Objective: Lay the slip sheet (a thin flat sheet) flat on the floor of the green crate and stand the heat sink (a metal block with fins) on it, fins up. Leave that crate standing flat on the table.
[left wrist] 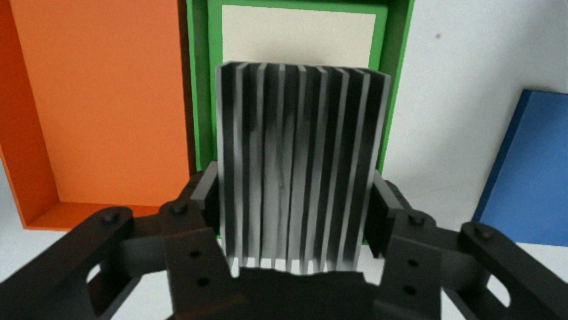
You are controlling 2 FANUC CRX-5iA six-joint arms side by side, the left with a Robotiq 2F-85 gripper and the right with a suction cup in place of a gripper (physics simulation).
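Observation:
The heat sink [300, 165], a grey metal block with long fins facing the camera, fills the middle of the left wrist view. My left gripper [296, 195] is shut on it, one finger on each side. Behind it is the green crate [397, 100], with its walls showing left, right and at the top. The cream slip sheet [300, 32] lies inside the crate and looks flat on its floor; its lower part is hidden by the heat sink. The gap between the heat sink and the sheet cannot be judged. My right suction cup does not show.
An orange tray [115, 110] stands directly left of the green crate, its wall close against the crate's wall. A blue flat-topped block or panel [530, 170] lies to the right, apart from the crate, on the pale table [440, 125].

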